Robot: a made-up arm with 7 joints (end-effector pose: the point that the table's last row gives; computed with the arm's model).
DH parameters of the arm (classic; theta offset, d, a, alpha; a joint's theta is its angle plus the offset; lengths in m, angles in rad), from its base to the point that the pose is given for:
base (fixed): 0 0.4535 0.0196 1.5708
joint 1: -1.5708 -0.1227 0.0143 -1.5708
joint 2: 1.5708 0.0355 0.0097 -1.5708
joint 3: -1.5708 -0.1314 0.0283 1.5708
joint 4: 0 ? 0.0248 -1.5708
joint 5: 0 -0.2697 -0.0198 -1.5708
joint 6: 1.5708 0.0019 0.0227 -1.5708
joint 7: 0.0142 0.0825 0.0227 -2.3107
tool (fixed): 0.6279 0.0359 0 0
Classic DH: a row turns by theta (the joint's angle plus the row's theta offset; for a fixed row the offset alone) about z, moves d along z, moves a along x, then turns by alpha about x.
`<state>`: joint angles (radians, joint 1 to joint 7).
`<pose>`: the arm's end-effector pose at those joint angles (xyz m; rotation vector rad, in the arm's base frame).
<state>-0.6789 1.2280 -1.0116 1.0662 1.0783 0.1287 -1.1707</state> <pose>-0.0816 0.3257 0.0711 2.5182 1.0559 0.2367</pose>
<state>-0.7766 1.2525 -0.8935 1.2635 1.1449 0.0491 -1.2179</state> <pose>-0.0703 0.2750 0.0552 2.3176 1.0852 0.3682</pose>
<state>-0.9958 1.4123 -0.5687 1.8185 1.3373 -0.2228 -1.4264</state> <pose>0.0064 0.1491 0.0631 1.8200 1.0657 0.7785</pose>
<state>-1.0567 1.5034 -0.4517 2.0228 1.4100 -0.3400 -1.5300</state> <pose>0.0348 0.1032 0.0859 1.6475 1.0506 0.8977</pose>
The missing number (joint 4, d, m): -0.0335
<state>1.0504 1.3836 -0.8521 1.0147 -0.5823 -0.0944 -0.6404</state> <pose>0.3638 0.4261 0.5758 -2.7886 0.9727 -1.0546</pose>
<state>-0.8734 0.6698 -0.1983 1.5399 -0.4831 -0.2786 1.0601</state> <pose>0.1155 0.2323 0.0653 0.9284 -0.0455 -1.5989</pose>
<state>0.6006 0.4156 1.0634 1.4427 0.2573 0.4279 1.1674</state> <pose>0.2269 0.4258 0.4698 0.4499 -0.7918 0.6278</pose>
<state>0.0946 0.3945 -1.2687 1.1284 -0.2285 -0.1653 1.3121</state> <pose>0.1915 0.0267 0.0859 0.5739 -0.3876 -2.1788</pose>
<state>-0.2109 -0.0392 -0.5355 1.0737 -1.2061 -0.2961 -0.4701</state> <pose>0.3031 0.0291 0.0752 1.4977 -0.9832 -0.1008</pose>
